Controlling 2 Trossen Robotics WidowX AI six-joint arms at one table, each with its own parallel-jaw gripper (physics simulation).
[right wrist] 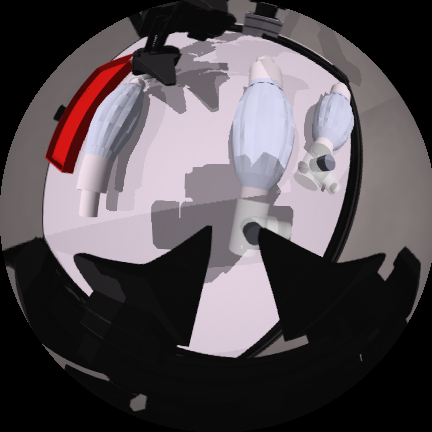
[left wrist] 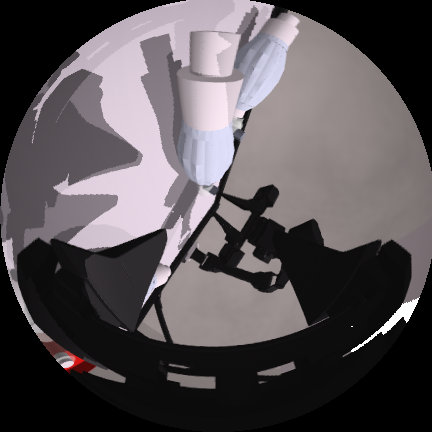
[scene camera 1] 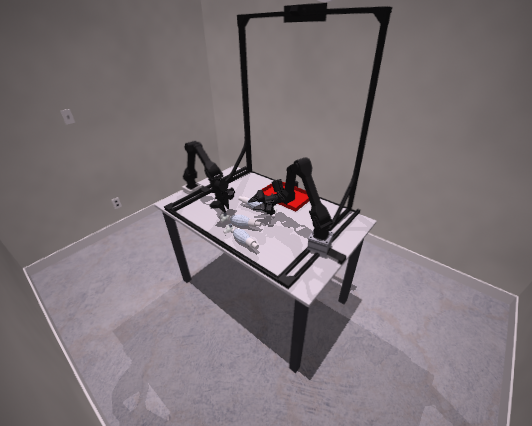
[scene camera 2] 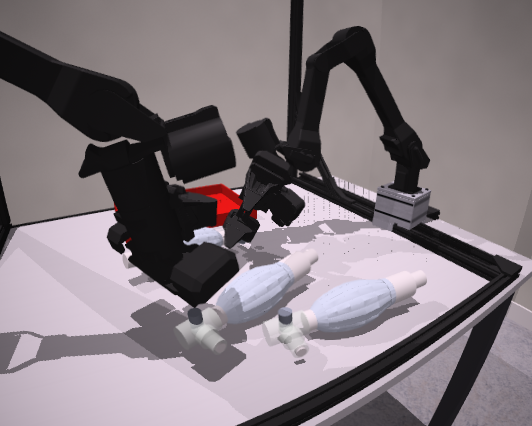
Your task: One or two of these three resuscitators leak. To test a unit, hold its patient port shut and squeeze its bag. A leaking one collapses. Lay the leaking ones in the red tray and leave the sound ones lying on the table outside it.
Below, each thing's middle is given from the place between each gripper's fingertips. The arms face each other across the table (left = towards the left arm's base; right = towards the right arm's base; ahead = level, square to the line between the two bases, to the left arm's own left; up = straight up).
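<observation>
Red tray (scene camera 2: pixel 227 199): 420 mm behind my right hand, 140 mm left of it, 40 mm below it.
Left hand: 340 mm past the red tray, 20 mm right of it, 80 mm above it.
</observation>
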